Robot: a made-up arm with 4 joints.
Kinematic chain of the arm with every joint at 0, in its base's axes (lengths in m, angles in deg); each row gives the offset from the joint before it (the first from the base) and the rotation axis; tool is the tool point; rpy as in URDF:
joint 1: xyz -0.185 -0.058 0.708 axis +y
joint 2: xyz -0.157 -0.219 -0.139 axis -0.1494 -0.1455 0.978
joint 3: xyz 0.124 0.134 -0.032 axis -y
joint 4: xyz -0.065 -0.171 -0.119 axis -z
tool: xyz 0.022 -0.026 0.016 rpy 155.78 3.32 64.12
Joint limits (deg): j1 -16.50..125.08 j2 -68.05..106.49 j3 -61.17..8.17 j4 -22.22..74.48
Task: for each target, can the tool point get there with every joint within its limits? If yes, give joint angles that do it. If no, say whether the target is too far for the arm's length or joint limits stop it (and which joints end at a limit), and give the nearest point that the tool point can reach.
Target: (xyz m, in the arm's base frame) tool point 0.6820 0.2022 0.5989
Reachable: no: too far | nearest point -0.1468 -0.2097 0.4522 | short by 0.937 m
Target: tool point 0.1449 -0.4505 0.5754
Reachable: no: joint limits stop it (at a limit: joint 1, joint 3) | nearest point -0.1410 -0.3028 0.4400 | short by 0.349 m
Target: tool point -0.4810 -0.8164 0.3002
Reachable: no: too far | nearest point -0.3825 -0.3649 0.4359 | short by 0.482 m
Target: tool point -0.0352 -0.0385 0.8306
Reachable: no: joint limits stop it (at a limit: joint 1, joint 2, joint 3, joint 4) | nearest point -0.2336 -0.2665 0.8562 | short by 0.303 m
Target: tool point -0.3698 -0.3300 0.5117
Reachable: yes | joints -3.39 -28.47 -47.27 66.27
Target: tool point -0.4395 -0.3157 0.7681
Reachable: yes | joints 89.06 35.54 -7.07 39.75
